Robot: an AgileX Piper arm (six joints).
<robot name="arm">
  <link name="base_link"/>
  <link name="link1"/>
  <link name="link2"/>
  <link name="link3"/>
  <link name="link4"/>
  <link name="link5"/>
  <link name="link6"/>
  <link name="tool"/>
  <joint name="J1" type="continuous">
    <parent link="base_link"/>
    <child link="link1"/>
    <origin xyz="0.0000 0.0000 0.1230" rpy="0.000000 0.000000 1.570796"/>
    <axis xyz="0 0 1"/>
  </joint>
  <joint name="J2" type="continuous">
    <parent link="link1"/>
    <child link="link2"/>
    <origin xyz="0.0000 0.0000 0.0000" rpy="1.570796 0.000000 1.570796"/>
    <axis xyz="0 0 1"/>
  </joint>
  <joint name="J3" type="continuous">
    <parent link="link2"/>
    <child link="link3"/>
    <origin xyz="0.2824 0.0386 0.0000" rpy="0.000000 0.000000 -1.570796"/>
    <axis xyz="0 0 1"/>
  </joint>
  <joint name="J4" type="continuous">
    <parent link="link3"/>
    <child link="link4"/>
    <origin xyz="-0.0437 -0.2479 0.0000" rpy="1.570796 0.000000 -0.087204"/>
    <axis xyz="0 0 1"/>
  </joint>
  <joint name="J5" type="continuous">
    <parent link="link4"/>
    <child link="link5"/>
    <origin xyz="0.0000 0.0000 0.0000" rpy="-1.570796 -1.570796 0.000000"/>
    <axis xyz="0 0 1"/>
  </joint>
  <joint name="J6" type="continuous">
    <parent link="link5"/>
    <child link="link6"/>
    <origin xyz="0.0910 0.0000 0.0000" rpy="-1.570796 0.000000 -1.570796"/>
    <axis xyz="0 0 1"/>
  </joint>
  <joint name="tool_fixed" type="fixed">
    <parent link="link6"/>
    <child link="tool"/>
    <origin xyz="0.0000 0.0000 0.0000" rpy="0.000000 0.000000 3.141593"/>
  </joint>
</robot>
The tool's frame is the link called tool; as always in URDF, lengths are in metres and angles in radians. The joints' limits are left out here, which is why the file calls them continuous.
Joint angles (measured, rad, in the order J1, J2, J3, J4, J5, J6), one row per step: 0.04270 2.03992 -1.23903 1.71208 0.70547 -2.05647; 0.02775 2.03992 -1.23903 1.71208 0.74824 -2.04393; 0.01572 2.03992 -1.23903 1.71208 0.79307 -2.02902; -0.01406 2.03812 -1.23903 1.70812 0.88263 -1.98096; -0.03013 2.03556 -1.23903 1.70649 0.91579 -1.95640; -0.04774 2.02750 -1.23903 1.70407 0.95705 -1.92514; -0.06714 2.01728 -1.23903 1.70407 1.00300 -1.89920; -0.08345 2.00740 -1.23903 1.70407 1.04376 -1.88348; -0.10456 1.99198 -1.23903 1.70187 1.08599 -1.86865; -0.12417 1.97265 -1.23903 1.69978 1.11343 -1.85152; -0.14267 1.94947 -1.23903 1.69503 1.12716 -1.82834; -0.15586 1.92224 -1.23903 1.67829 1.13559 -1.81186
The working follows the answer.
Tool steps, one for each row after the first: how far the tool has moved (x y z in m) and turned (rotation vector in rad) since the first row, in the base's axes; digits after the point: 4 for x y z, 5 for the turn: -0.0007 -0.0035 0.0020 0.03547 0.00348 0.01181; -0.0017 -0.0057 0.0042 0.07347 0.00833 0.02742; -0.0041 -0.0127 0.0093 0.15622 0.02925 0.04961; -0.0049 -0.0175 0.0120 0.19020 0.03978 0.05115; -0.0066 -0.0224 0.0173 0.23170 0.04902 0.05671; -0.0086 -0.0280 0.0240 0.27391 0.05143 0.06593; -0.0107 -0.0325 0.0302 0.30627 0.04747 0.07851; -0.0135 -0.0390 0.0386 0.33576 0.03690 0.09073; -0.0162 -0.0454 0.0477 0.35654 0.02582 0.09294; -0.0190 -0.0518 0.0573 0.36959 0.01772 0.08573; -0.0229 -0.0560 0.0672 0.36486 0.00526 0.08871
Tool pose at each row, in the base's axes (x y z in m, rotation vector in rad; rounded; the steps above come from the unrounded poses): 0.4210 0.0765 0.1708 -0.73261 1.93186 0.59220; 0.4203 0.0730 0.1728 -0.72146 1.91666 0.63382; 0.4192 0.0708 0.1750 -0.71206 1.90003 0.68048; 0.4169 0.0638 0.1801 -0.67727 1.87434 0.77896; 0.4160 0.0590 0.1828 -0.65482 1.86684 0.81538; 0.4144 0.0540 0.1881 -0.63152 1.85279 0.86002; 0.4124 0.0485 0.1948 -0.61249 1.83067 0.90368; 0.4102 0.0439 0.2010 -0.60431 1.80661 0.93726; 0.4074 0.0375 0.2094 -0.59884 1.77814 0.96440; 0.4047 0.0311 0.2185 -0.58942 1.75673 0.97750; 0.4019 0.0247 0.2281 -0.57541 1.74488 0.97979; 0.3980 0.0205 0.2380 -0.58382 1.73578 0.97113

